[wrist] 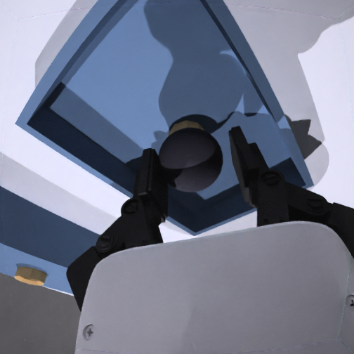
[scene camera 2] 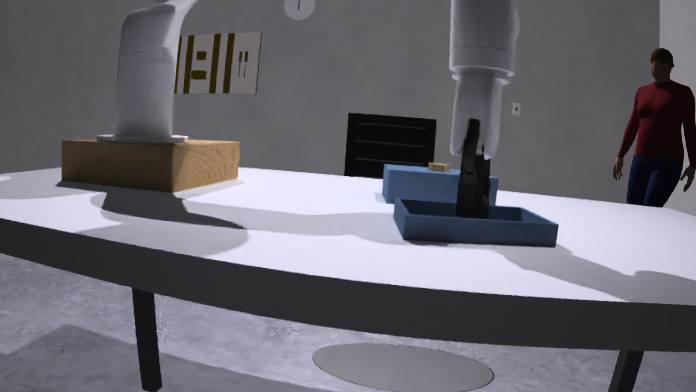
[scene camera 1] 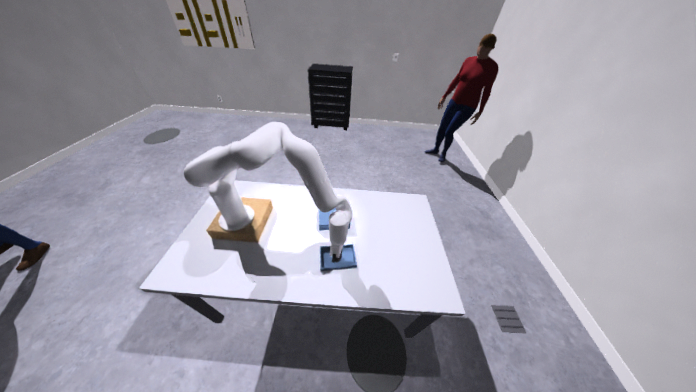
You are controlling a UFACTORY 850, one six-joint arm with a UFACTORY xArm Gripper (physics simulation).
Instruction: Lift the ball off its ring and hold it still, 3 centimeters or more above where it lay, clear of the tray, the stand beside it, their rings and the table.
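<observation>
The dark ball (wrist: 191, 161) sits between my fingers in the wrist view, over its tan ring (wrist: 186, 124) in the blue tray (scene camera 1: 323, 257) (scene camera 2: 475, 234) (wrist: 112, 80). My gripper (scene camera 1: 336, 257) (scene camera 2: 473, 211) (wrist: 194, 153) is partly closed and reaches down inside the tray. The left finger in the wrist view lies right against the ball's edge; whether it touches cannot be told. A gap shows between the ball and the right finger, so the gripper is open, not shut on it. The fingers largely hide the ball in the scene views.
The blue stand (scene camera 1: 325, 221) (scene camera 2: 415, 185) (wrist: 55, 281) stands close beside the tray, with a tan ring (scene camera 2: 439, 167) (wrist: 31, 276) on top. The robot's base is on a wooden block (scene camera 1: 262, 215) (scene camera 2: 120, 165) on the white table (scene camera 1: 400, 240). The tray's walls surround the fingertips.
</observation>
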